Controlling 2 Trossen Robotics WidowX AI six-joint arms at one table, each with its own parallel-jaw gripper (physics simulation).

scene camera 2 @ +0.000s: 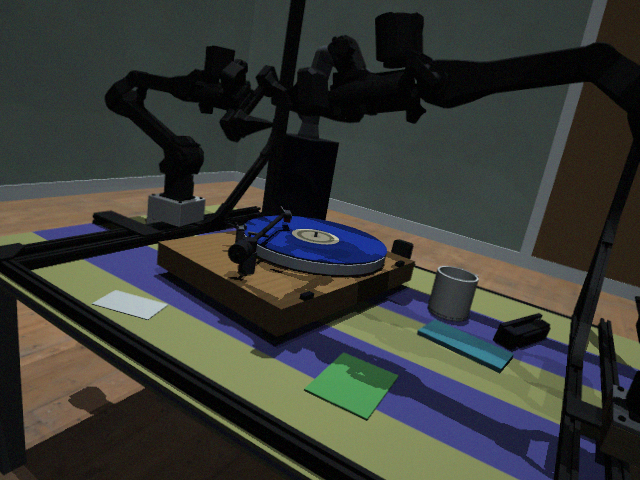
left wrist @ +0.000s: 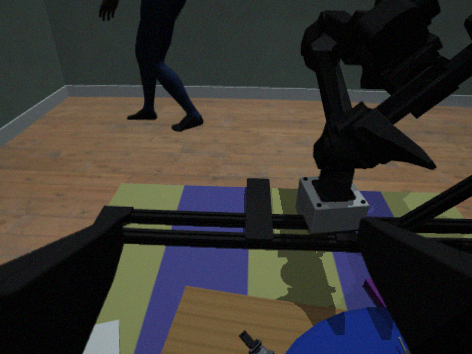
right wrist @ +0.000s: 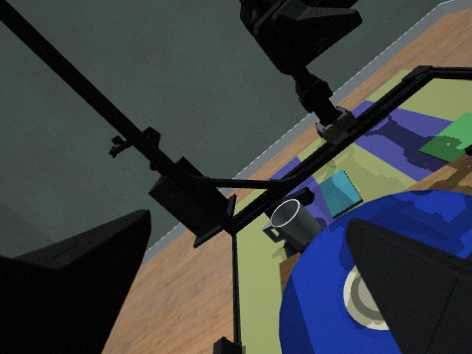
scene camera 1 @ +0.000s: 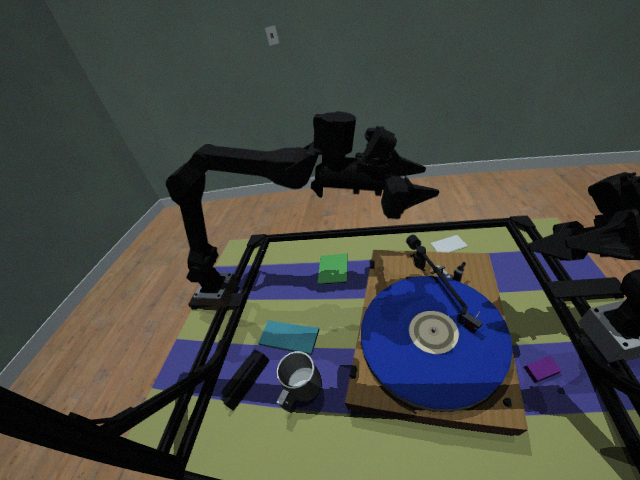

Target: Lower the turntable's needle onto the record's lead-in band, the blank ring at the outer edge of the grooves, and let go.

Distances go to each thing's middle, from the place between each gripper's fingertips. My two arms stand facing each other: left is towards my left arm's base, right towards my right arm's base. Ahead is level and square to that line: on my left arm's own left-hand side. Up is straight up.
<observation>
The black tonearm (scene camera 2: 239, 252) is 30 mm behind my left hand, 30 mm to the right of it and 230 mm below it. From my left hand the other things lie so: black block (scene camera 2: 519, 332) (320 mm behind, 390 mm to the left, 330 mm below); then blue record (scene camera 1: 456, 366) (160 mm behind, 20 mm to the right, 250 mm below).
The black tonearm is 21 cm below my right hand, 12 cm to the left of it and 12 cm ahead of it. The rest, counted from my right hand: black block (54 cm to the left, 31 cm below, 17 cm behind); blue record (24 cm below, 13 cm to the left, 1 cm behind).
</observation>
